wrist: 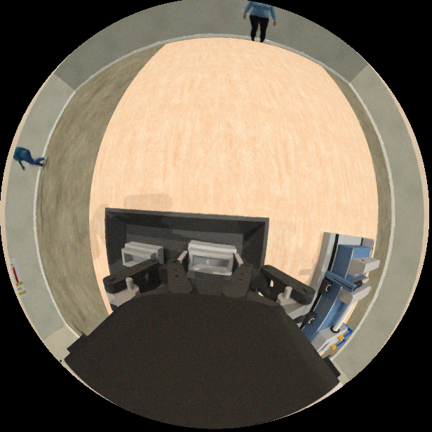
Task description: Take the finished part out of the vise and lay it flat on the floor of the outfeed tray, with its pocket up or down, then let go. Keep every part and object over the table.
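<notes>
My gripper (210, 259) is shut on a light grey block-shaped part (212, 249), with one fingertip at each end of it. The part's rectangular pocket shows between the fingers. The held part is over the dark outfeed tray (187, 220); its height above the tray floor is hard to tell. A second grey part (142, 254) with a pocket is in the left portion of the tray, left of the held part and apart from it. The blue vise (324, 302) with grey jaws is at the right, and no part shows between its jaws.
The vise is on a light base plate (325, 250) right of the tray. The pale wooden table (235, 125) extends beyond the tray. Blue and yellow fittings (341, 338) are at the vise's near end. Two people (259, 20) (27, 157) are beyond the table.
</notes>
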